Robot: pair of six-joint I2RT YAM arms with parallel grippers.
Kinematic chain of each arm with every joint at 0, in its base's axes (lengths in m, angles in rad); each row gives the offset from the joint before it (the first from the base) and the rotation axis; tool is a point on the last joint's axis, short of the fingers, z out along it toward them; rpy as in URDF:
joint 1: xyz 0 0 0.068 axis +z
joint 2: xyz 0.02 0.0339 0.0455 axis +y
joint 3: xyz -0.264 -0.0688 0 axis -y
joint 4: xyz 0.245 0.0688 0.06 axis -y
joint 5: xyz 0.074 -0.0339 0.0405 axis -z
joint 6: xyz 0.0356 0 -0.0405 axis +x
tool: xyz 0 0 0 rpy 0 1.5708 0
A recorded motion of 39 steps. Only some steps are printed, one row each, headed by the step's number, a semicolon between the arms.
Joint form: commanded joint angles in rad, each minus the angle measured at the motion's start. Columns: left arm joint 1, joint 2, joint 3, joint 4, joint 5, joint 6; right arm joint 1, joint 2, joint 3, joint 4, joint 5, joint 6.
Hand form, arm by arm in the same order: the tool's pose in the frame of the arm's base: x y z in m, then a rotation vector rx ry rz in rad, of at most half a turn. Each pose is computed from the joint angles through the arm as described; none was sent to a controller.
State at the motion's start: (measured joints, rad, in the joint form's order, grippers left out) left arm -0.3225 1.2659 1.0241 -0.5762 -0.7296 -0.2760; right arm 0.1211 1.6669 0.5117 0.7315 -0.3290 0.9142
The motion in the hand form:
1: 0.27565 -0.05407 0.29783 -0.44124 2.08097 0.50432; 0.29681 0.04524 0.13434 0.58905 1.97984 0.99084
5: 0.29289 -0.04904 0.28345 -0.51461 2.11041 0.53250; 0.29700 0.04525 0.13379 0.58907 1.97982 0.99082
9: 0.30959 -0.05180 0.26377 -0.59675 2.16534 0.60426; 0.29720 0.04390 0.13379 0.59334 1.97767 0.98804
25: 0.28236 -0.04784 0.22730 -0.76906 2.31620 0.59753; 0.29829 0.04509 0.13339 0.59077 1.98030 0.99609
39: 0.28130 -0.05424 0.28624 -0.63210 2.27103 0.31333; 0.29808 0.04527 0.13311 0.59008 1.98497 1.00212
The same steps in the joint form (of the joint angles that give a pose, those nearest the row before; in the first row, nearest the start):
1: 0.0417 0.0530 0.0404 0.0853 -0.0266 -0.0782; -0.0091 0.0128 0.0006 0.0570 -0.0085 0.0062
5: 0.0740 0.1359 0.0665 0.0762 -0.0297 -0.1350; -0.0092 0.0159 0.0006 0.0601 -0.0085 0.0062
9: 0.0756 0.2508 0.1232 -0.0109 -0.0665 -0.2436; -0.0137 0.0159 0.0006 0.0600 -0.0085 0.0062
25: 0.0725 0.2481 0.0298 -0.1877 0.0085 -0.4833; -0.0107 0.0220 0.0052 0.0616 -0.0130 0.0093
39: 0.0648 0.1318 0.1264 -0.1431 0.1589 -0.3422; -0.0107 0.0221 0.0052 0.0585 -0.0192 0.0108

